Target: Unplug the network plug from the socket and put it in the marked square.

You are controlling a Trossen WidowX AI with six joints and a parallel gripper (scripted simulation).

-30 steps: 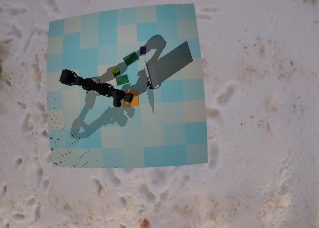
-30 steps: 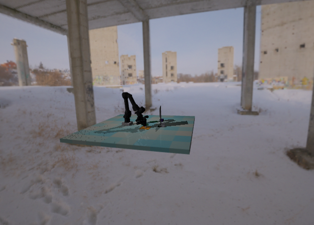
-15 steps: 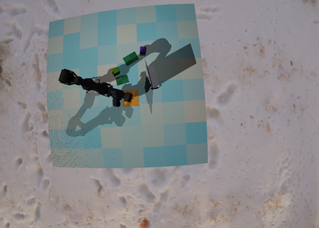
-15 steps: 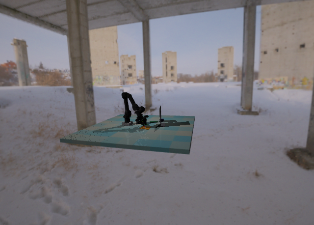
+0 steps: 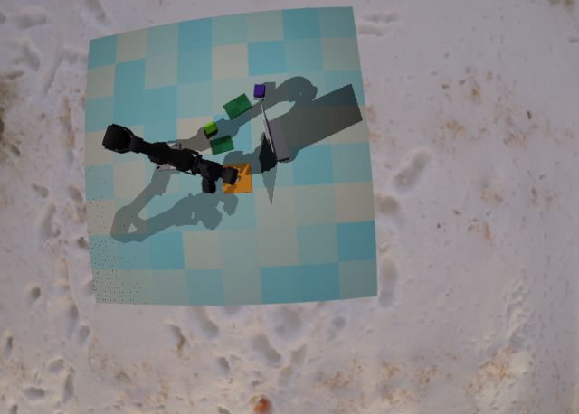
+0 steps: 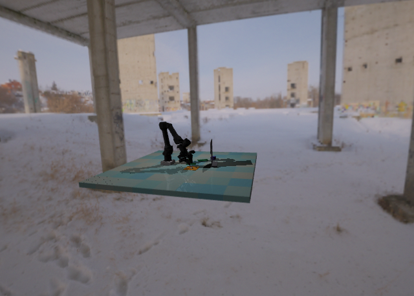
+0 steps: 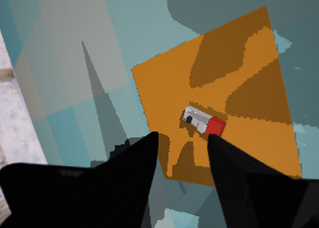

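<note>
Right now the network plug is 30 mm below my gripper tip. Round my gripper tip: orange marked square: 30 mm below, 10 mm ahead; upright panel: 170 mm to the left, 140 mm ahead, 80 mm above.
</note>
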